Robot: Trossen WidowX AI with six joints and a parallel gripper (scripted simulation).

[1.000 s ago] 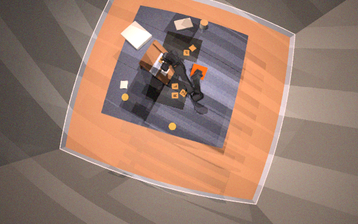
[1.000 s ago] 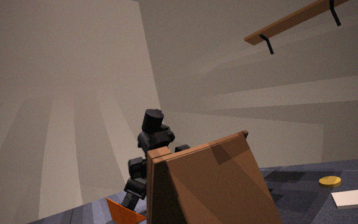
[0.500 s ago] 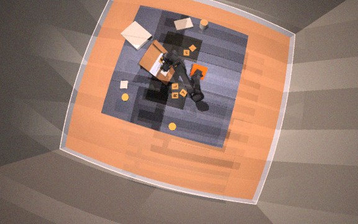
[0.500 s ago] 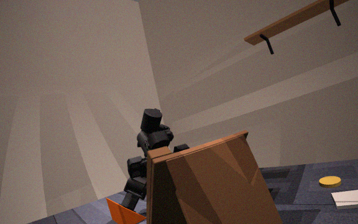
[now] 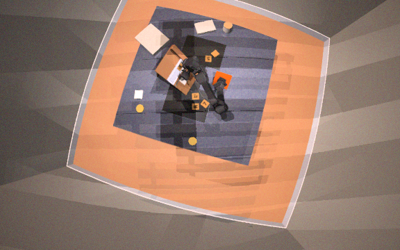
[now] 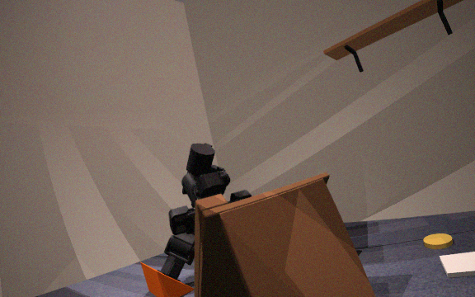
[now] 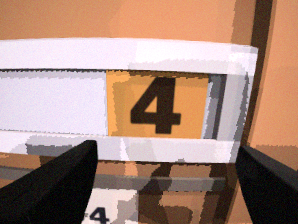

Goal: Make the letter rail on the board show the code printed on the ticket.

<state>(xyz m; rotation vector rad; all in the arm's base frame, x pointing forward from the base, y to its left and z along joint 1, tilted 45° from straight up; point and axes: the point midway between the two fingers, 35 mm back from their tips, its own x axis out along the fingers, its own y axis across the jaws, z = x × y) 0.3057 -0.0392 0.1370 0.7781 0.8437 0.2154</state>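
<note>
My gripper tip is 3 cm short of the orange tile marked 4 and 2 cm above it. The rest, counted from my gripper tip: orange tile: 31 cm to the right, 18 cm below, 16 cm behind; white ticket: 10 cm below, 6 cm to the left, 2 cm behind; dark mat: 18 cm below, 11 cm behind, 4 cm to the right.
</note>
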